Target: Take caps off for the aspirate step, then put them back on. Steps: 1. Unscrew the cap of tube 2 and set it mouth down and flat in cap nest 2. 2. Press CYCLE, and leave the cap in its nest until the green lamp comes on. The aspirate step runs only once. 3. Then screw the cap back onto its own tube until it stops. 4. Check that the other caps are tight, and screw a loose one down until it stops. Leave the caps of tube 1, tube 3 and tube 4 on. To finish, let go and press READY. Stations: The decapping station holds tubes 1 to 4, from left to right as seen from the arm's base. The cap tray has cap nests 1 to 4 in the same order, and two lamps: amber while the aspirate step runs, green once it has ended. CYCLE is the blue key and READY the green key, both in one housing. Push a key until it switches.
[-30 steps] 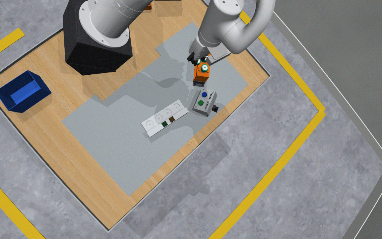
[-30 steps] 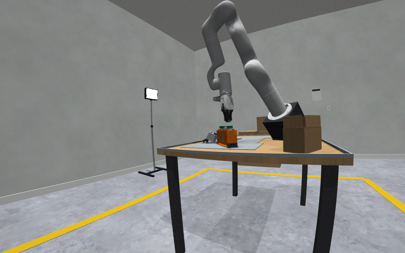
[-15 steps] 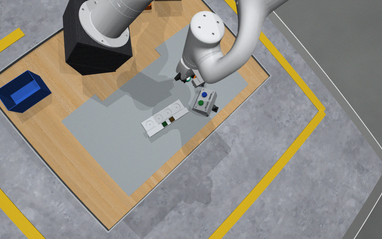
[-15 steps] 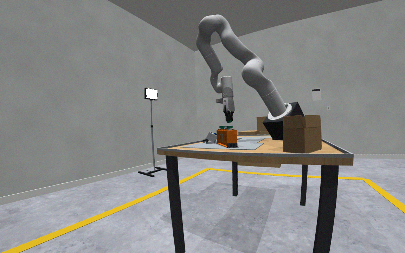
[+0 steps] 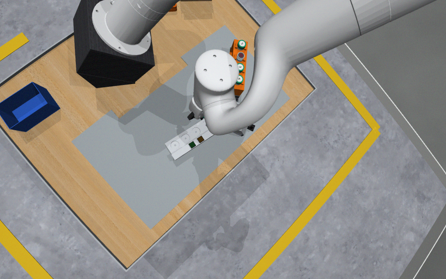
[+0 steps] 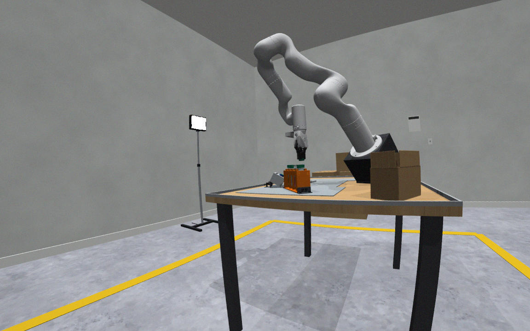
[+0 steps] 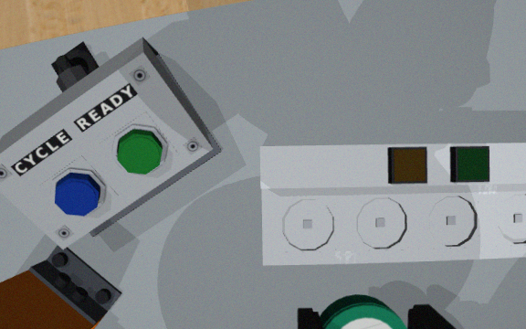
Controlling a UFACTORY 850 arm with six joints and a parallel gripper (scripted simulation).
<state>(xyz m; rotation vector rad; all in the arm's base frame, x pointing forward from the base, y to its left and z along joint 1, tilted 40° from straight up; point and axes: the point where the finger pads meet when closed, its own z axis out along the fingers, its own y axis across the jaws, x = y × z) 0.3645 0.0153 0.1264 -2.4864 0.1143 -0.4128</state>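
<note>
My gripper is now 50 mm short of the blue cycle key, 150 mm to the right of it and 110 mm above it. From my hand the other things lie so: key housing 70 mm ahead, 130 mm to the left, 120 mm below; green-rimmed cap 20 mm below; green ready key 70 mm ahead, 110 mm to the left, 110 mm below.
</note>
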